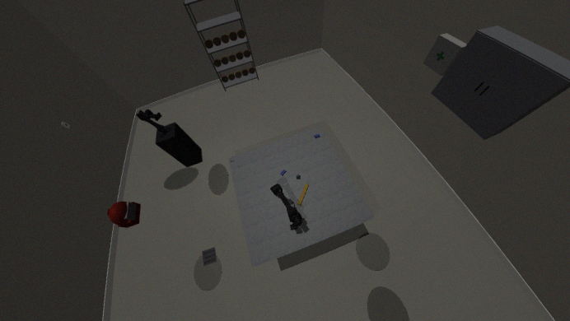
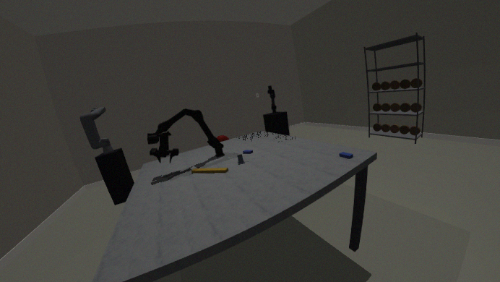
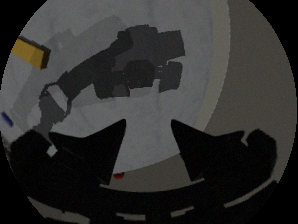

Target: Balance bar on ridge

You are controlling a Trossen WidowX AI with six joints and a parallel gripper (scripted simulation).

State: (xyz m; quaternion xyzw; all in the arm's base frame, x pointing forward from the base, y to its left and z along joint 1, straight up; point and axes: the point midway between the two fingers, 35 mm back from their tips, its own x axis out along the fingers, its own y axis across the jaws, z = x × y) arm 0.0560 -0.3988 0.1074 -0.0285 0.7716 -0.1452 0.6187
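My gripper tip is 22 cm short of the yellow bar, 25 cm to the right of it and 7 cm above it.
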